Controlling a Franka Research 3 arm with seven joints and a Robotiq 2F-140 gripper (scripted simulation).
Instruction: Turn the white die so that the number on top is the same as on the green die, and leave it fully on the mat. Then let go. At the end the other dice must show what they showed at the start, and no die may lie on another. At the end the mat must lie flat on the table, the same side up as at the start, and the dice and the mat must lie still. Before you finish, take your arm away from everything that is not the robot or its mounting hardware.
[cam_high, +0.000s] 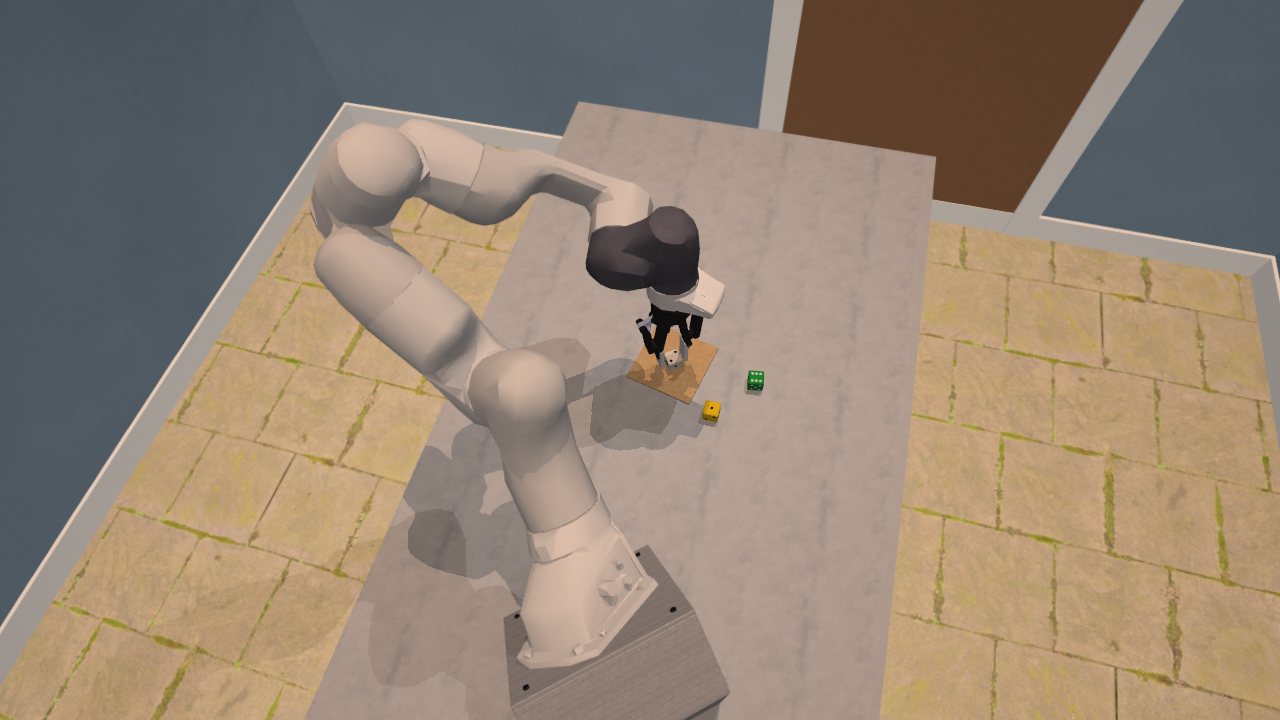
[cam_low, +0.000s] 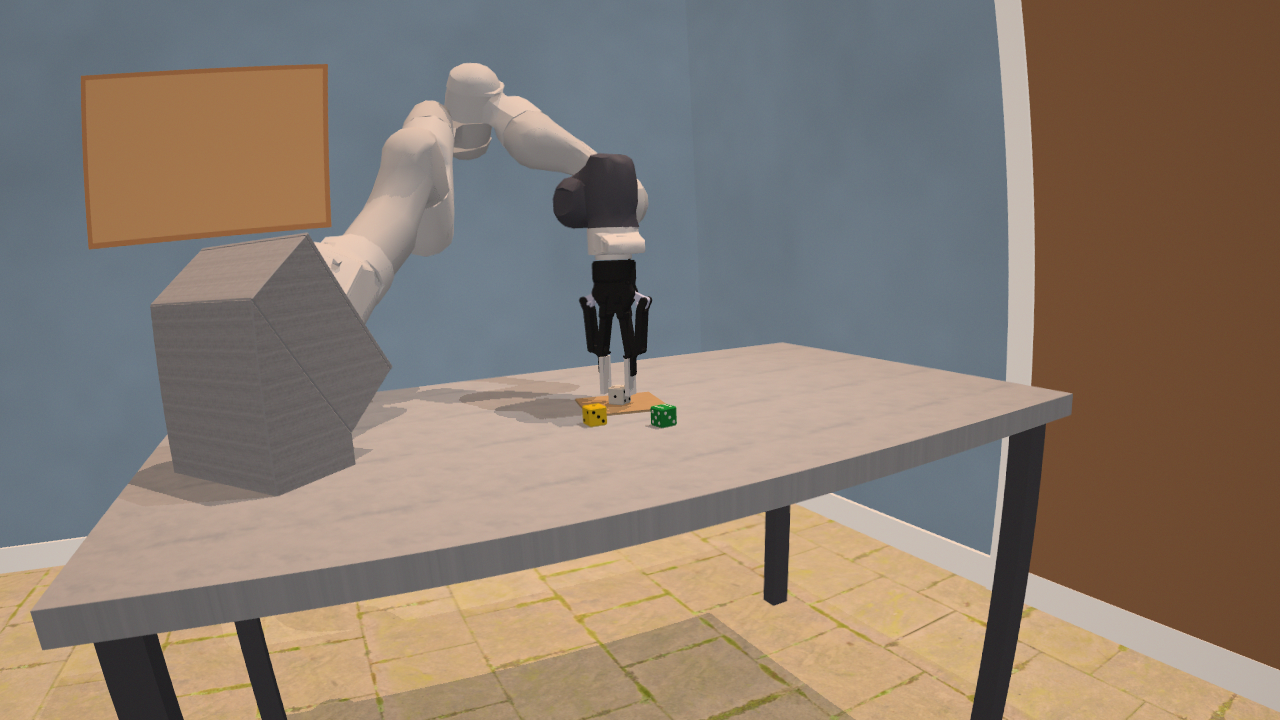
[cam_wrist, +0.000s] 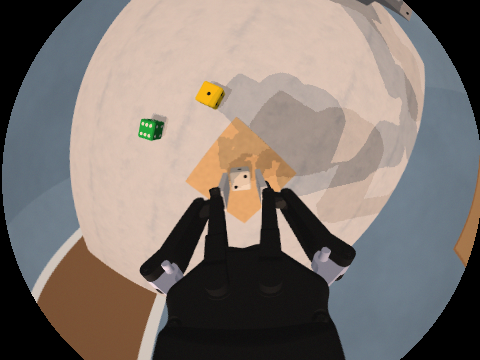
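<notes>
My hand is 30 mm above the white die. The rest, counted from my hand: mat 50 mm below; yellow die 70 mm behind, 120 mm to the right, 40 mm below; green die 30 mm ahead, 170 mm to the right, 40 mm below.
</notes>
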